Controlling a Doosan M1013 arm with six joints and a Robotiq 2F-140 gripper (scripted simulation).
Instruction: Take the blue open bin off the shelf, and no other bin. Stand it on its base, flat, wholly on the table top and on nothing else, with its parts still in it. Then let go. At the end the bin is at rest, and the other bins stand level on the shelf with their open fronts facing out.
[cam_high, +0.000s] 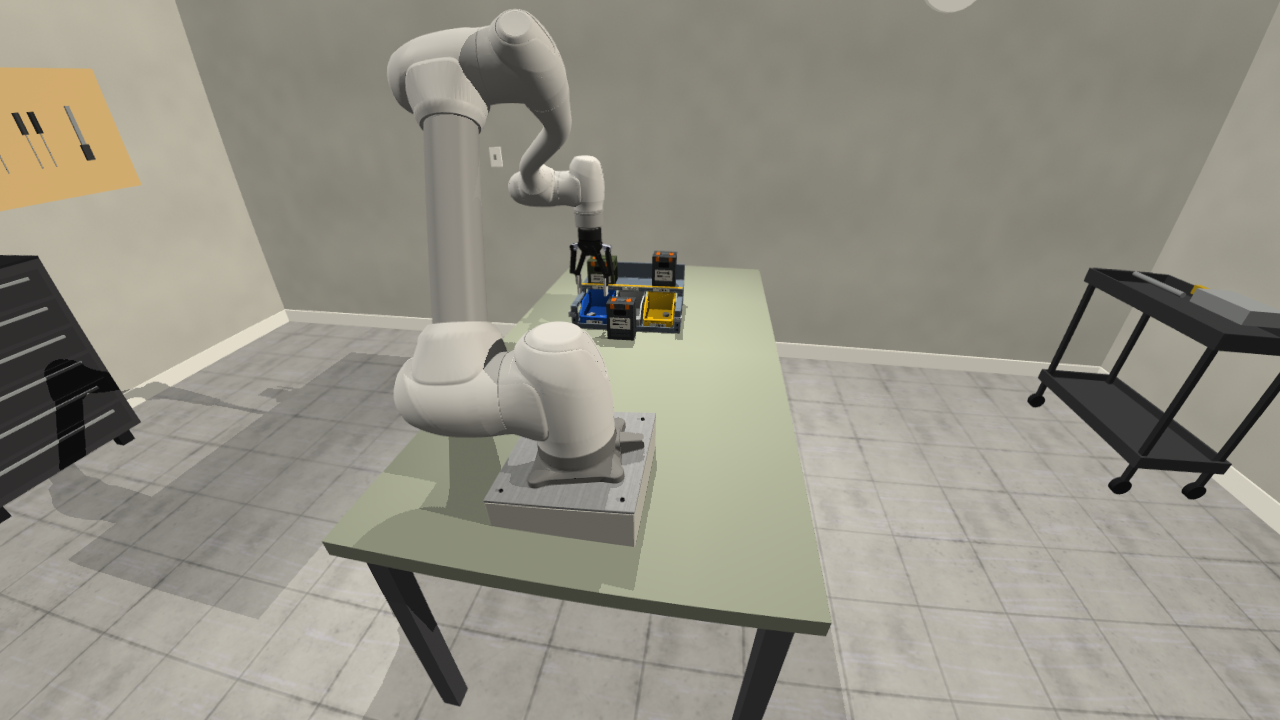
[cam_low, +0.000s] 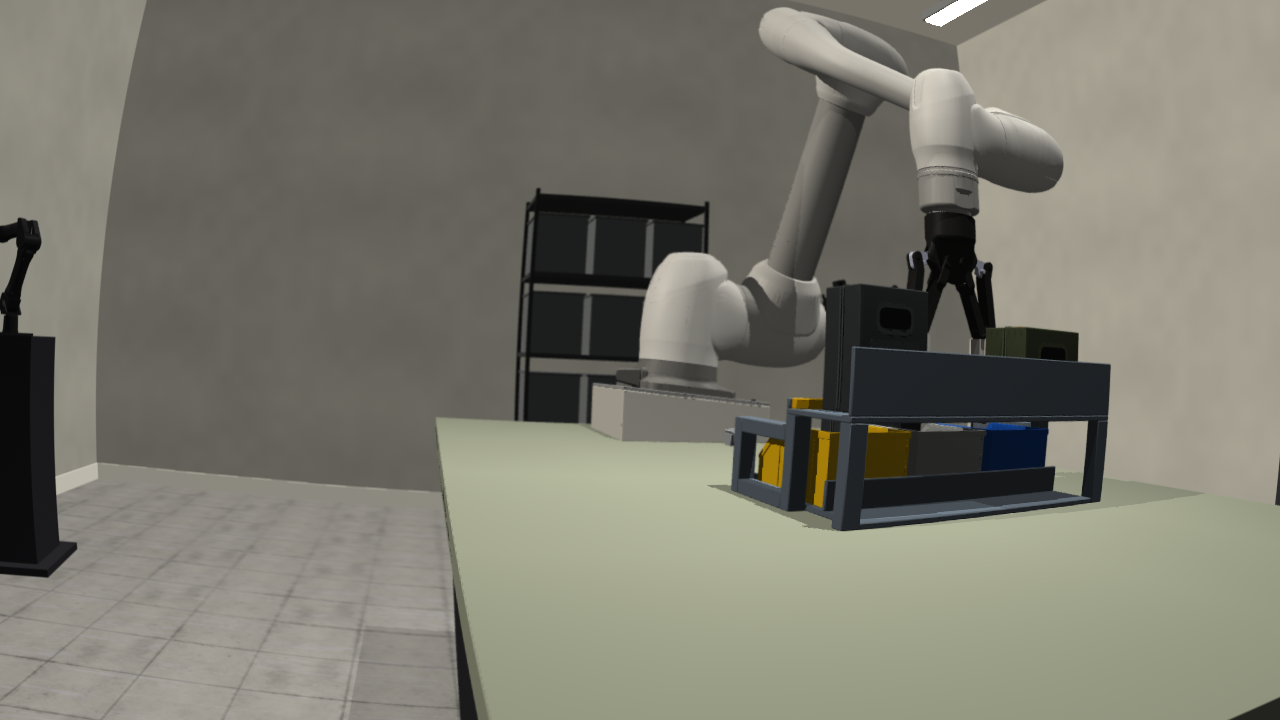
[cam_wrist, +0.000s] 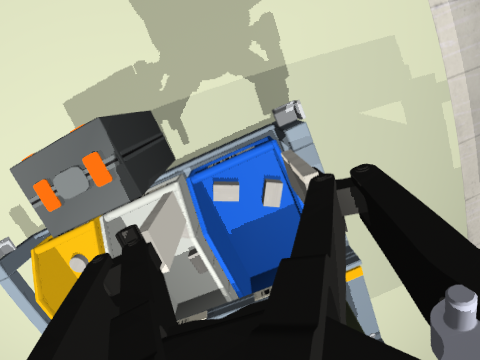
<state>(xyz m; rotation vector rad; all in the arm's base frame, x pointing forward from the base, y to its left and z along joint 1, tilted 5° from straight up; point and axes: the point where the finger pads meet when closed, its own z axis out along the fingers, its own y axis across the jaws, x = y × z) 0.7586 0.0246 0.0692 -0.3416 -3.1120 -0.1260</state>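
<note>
The blue open bin lies 80 mm ahead of my hand, 10 mm to the right of it and 110 mm below it. From my hand the other things lie so: yellow bin: 50 mm ahead, 230 mm to the right, 110 mm below; grey bin: 60 mm ahead, 120 mm to the right, 110 mm below.
</note>
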